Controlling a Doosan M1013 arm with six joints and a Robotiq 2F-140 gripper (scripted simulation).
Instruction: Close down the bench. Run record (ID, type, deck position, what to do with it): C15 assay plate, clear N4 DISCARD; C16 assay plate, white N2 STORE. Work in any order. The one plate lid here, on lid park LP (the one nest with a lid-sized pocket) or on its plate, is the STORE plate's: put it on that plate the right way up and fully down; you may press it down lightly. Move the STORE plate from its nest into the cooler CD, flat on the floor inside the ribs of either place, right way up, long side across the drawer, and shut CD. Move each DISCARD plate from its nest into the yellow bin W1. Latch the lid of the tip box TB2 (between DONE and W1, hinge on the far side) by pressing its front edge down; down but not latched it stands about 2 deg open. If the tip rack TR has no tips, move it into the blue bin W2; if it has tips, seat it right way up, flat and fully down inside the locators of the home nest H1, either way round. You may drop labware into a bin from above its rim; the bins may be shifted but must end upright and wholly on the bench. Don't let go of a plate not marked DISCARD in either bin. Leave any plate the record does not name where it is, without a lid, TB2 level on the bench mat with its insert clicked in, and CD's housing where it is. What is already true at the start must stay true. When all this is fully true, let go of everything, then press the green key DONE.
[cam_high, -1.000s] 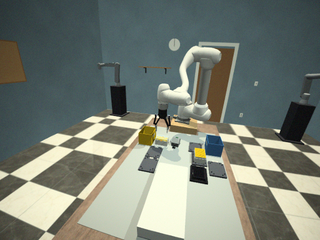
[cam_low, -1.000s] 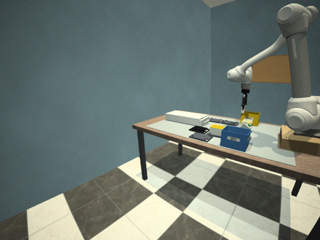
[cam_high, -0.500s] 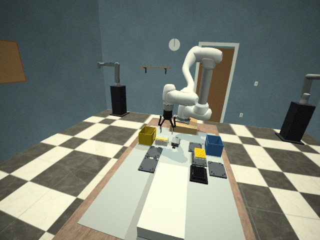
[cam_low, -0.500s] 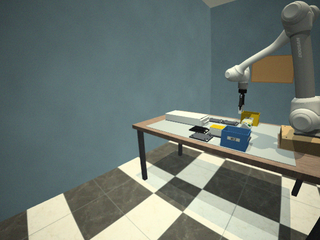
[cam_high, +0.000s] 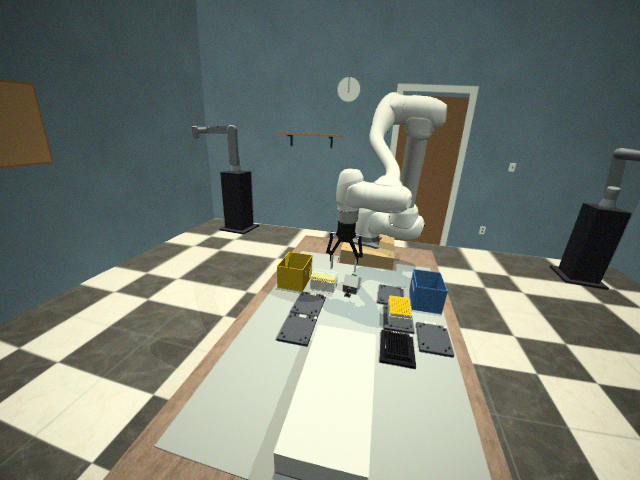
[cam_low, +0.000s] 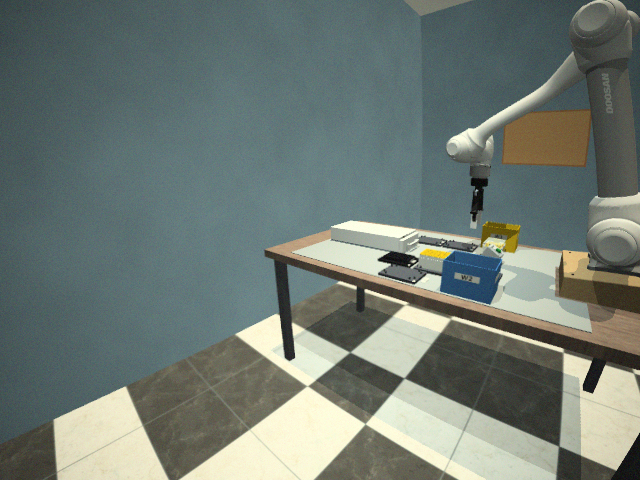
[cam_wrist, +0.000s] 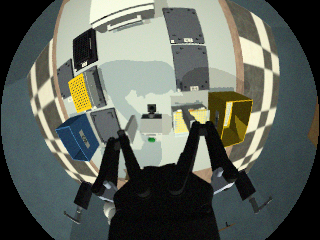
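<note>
Now: hand 60 mm short of the yellow-topped tip rack, 260 mm to the right of it and 120 mm above it. From my hand the other things lie so: tip box TB2: 70 mm behind, 110 mm to the right, 130 mm below; then yellow bin W1: 60 mm behind, 260 mm to the right, 140 mm below; then done key block: 110 mm behind, 30 mm to the left, 120 mm below.
</note>
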